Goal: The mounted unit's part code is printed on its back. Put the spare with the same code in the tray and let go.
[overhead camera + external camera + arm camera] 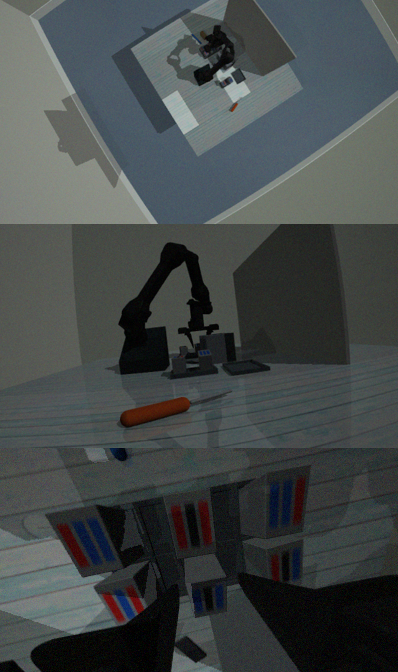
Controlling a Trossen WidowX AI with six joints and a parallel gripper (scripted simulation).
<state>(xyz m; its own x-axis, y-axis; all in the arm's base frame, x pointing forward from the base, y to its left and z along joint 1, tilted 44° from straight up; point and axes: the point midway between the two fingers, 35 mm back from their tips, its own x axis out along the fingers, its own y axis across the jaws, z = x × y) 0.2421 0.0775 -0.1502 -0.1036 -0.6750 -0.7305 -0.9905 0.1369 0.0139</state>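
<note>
My gripper tip is now 360 mm to the left of the dark tray, 70 mm short of it and 40 mm above it. From my gripper tip the other things lie so: grey panel (280 mm ahead, 180 mm above, 150 mm to the right); then mounted unit (140 mm to the right, 40 mm ahead, 10 mm above).
</note>
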